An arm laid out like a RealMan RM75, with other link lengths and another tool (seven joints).
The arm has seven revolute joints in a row. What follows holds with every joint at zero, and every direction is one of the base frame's. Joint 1 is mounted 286.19 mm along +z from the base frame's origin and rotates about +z. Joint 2 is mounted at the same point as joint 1 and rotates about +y. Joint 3 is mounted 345.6 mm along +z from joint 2 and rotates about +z. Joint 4 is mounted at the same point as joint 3 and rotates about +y. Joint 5 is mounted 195.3 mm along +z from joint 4 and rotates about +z. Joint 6 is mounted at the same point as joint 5 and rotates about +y. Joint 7 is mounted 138.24 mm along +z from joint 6 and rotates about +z. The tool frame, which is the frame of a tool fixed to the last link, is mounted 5 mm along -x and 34 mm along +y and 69 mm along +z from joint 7; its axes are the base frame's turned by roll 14.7, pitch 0 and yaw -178.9 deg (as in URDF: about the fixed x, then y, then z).
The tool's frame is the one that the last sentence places.
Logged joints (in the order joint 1, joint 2, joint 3, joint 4, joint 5, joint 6, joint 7), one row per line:
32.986 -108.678 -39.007 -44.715 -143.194 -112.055 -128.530
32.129 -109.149 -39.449 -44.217 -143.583 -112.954 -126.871
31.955 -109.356 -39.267 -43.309 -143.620 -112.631 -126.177
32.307 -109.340 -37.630 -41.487 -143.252 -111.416 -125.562
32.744 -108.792 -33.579 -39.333 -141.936 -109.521 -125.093
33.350 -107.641 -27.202 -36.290 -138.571 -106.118 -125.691
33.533 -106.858 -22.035 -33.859 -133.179 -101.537 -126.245
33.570 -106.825 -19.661 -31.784 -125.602 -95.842 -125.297
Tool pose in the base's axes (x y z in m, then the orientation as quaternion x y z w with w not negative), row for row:
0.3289 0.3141 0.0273 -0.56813 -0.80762 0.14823 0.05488
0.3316 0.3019 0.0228 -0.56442 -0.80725 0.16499 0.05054
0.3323 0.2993 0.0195 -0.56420 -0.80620 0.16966 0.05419
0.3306 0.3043 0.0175 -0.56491 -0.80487 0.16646 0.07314
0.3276 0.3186 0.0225 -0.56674 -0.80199 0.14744 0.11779
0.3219 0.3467 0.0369 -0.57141 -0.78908 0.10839 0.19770
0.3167 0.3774 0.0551 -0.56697 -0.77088 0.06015 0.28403
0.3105 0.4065 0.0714 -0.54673 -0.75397 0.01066 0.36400
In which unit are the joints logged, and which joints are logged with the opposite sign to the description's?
The joints are logged in degrees. Opposite sign: joint 2, joint 7.
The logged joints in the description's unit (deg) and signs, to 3 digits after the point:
32.986 108.678 -39.007 -44.715 -143.194 -112.055 128.530
32.129 109.149 -39.449 -44.217 -143.583 -112.954 126.871
31.955 109.356 -39.267 -43.309 -143.620 -112.631 126.177
32.307 109.340 -37.630 -41.487 -143.252 -111.416 125.562
32.744 108.792 -33.579 -39.333 -141.936 -109.521 125.093
33.350 107.641 -27.202 -36.290 -138.571 -106.118 125.691
33.533 106.858 -22.035 -33.859 -133.179 -101.537 126.245
33.570 106.825 -19.661 -31.784 -125.602 -95.842 125.297

